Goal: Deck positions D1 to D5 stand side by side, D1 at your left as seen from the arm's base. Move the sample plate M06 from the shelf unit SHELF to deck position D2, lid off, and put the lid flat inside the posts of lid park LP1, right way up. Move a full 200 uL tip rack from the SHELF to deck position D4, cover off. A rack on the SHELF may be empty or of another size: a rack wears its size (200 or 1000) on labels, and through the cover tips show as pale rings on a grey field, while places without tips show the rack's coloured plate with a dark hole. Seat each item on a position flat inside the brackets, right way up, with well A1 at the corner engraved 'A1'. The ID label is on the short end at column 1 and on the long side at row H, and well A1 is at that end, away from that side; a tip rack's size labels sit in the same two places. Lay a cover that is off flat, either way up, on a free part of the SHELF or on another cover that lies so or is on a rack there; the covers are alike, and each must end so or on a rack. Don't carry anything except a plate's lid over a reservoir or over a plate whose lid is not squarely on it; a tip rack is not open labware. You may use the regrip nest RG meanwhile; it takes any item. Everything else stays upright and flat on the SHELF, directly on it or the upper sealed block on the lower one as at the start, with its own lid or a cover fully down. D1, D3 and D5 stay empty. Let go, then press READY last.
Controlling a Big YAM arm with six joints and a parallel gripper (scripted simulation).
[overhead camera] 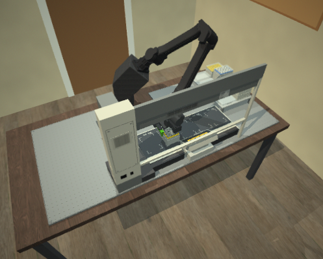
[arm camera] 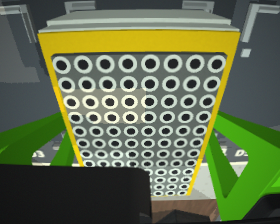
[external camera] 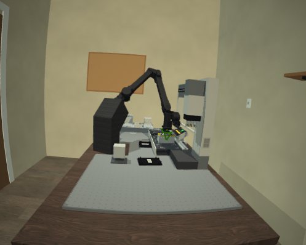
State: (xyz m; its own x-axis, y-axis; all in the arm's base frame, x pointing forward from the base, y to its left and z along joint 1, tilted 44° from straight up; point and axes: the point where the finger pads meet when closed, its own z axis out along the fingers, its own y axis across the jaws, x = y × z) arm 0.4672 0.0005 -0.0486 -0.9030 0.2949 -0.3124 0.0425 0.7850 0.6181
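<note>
My gripper is now 1 cm to the left of the yellow-framed tip rack and 1 cm below it. The rest, counted from my hand: RG label 16 cm behind, 8 cm below, 6 cm to the left; then perforated board 15 cm behind, 9 cm below, 1 cm to the left; then black regrip nest RG 16 cm behind, 8 cm below, 6 cm to the left.
</note>
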